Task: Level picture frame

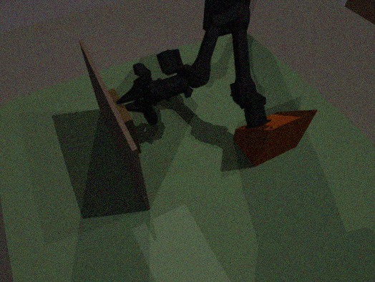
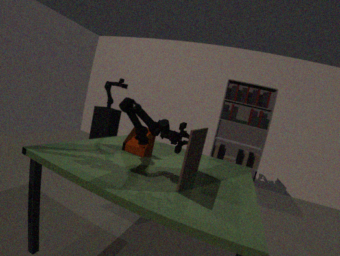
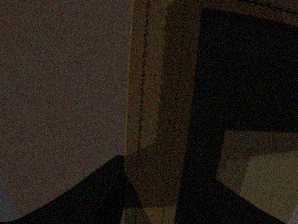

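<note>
Right now the picture frame is 10 mm ahead of my gripper tip, 10 mm to the left of it and 50 mm below it. The rest, counted from my gripper tip: wall panel 20 mm ahead, 10 mm to the right, 70 mm below.
</note>
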